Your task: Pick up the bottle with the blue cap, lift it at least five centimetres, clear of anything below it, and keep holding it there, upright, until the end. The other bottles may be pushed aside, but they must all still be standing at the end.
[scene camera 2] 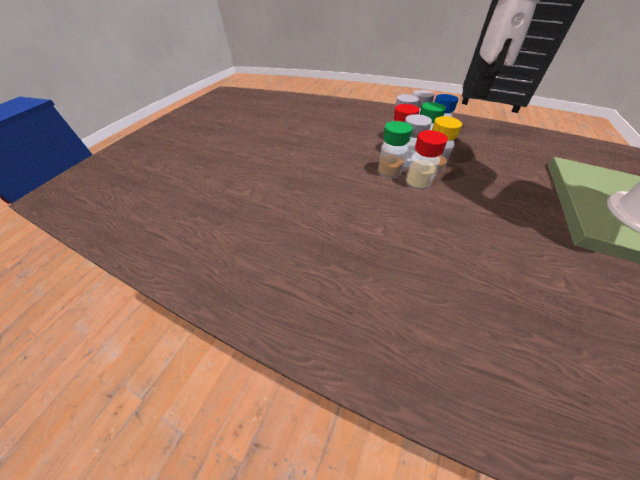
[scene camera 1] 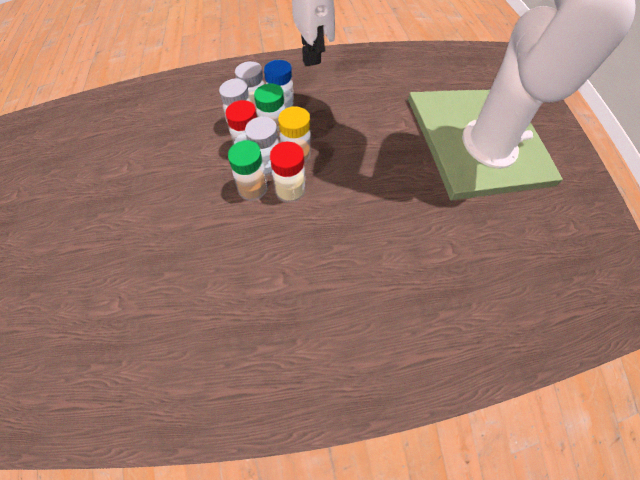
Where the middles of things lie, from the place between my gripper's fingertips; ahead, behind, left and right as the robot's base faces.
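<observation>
The yellow-capped bottle (scene camera 1: 294, 122): my hand is 7 cm short of it, 12 cm to the right of it and 7 cm above it. The red-capped bottle (scene camera 1: 239, 113): 15 cm ahead of my hand, 7 cm to the left of it and 7 cm below it.
</observation>
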